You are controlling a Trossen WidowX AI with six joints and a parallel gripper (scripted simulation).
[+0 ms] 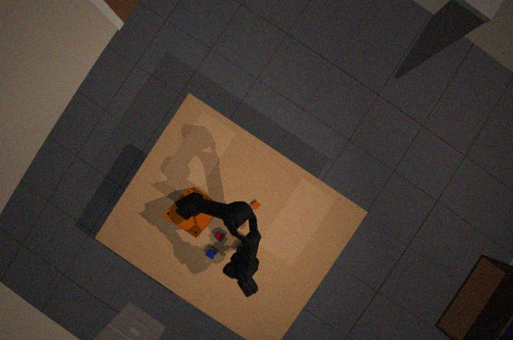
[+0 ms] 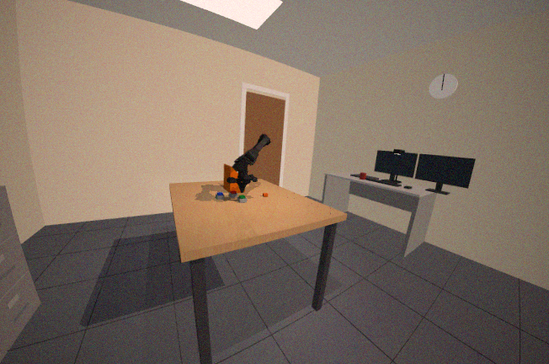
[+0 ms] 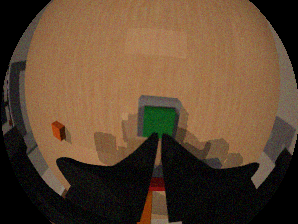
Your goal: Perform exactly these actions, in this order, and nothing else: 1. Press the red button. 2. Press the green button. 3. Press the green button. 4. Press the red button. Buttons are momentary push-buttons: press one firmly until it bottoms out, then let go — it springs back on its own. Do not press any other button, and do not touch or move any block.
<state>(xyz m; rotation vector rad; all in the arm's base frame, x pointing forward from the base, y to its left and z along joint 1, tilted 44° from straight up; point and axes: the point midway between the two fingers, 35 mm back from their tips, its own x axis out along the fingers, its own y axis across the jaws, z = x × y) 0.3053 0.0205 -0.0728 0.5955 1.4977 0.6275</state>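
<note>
My gripper tip is now 3 cm above the green button. From my gripper tip the other things lie so: small orange block (6 cm behind, 21 cm to the left, 5 cm below); then red button (12 cm behind, 2 cm to the right, 3 cm below); then blue button (11 cm behind, 12 cm to the right, 3 cm below).
</note>
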